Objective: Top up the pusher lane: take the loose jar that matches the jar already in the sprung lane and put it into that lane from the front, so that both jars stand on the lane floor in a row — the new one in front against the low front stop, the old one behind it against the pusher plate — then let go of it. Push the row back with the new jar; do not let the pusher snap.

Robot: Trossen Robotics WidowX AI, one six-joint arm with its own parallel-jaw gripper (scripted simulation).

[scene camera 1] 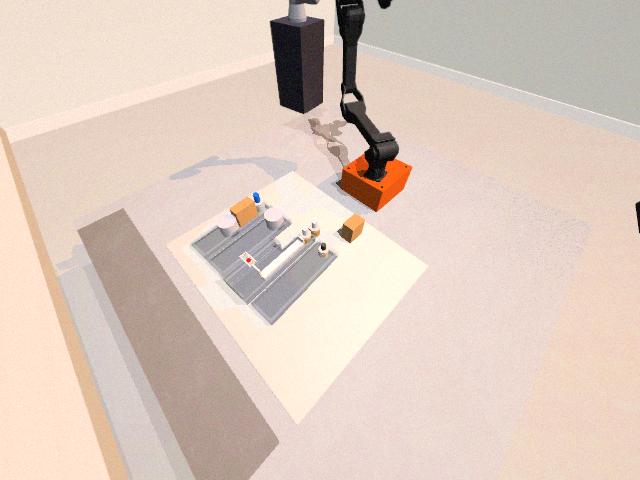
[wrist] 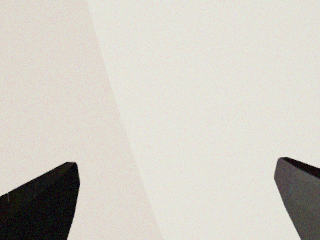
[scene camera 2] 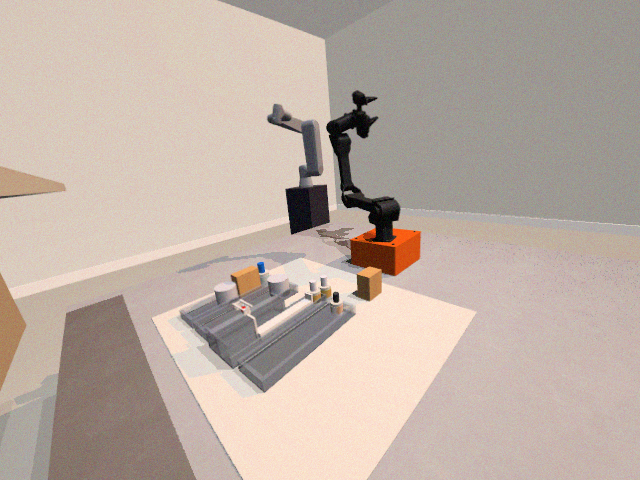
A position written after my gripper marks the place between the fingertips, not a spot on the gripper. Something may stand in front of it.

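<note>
You'd find my gripper (scene camera 2: 377, 107) open, with nothing in it, and the wrist view has that gripper too (wrist: 181, 172).
</note>
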